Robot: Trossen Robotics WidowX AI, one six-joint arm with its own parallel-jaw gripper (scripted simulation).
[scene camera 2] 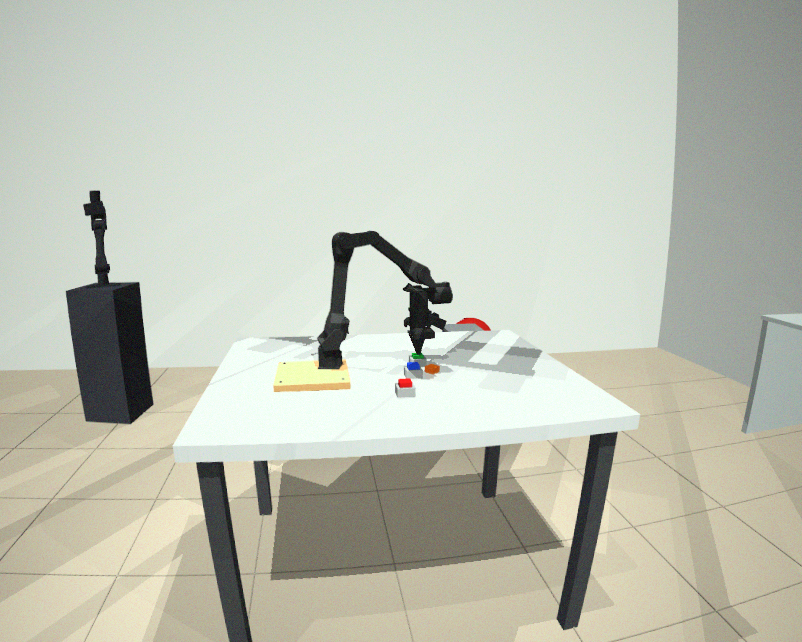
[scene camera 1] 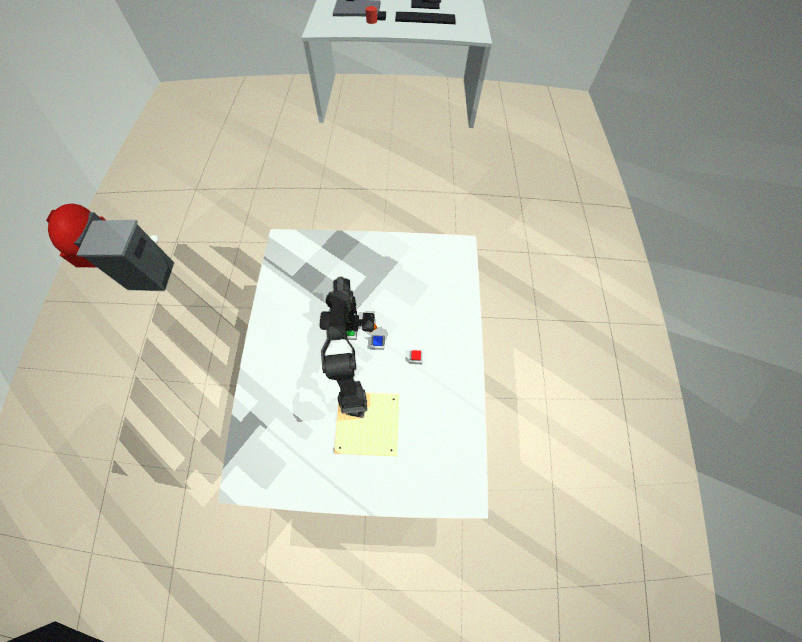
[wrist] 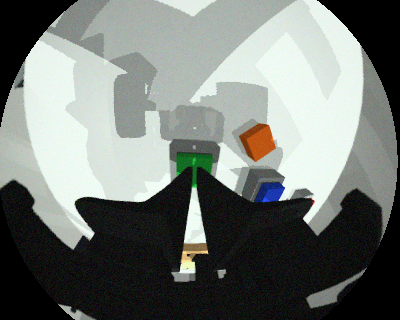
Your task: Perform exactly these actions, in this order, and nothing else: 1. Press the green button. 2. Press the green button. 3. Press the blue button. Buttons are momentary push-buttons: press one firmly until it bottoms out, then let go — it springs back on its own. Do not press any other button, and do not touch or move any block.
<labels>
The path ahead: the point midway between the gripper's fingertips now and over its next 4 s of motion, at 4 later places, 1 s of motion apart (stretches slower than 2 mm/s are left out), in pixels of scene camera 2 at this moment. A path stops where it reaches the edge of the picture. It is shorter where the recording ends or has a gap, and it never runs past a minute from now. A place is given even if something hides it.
My gripper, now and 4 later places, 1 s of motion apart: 418,354; 418,331; 414,353; 414,365; 414,336
</labels>
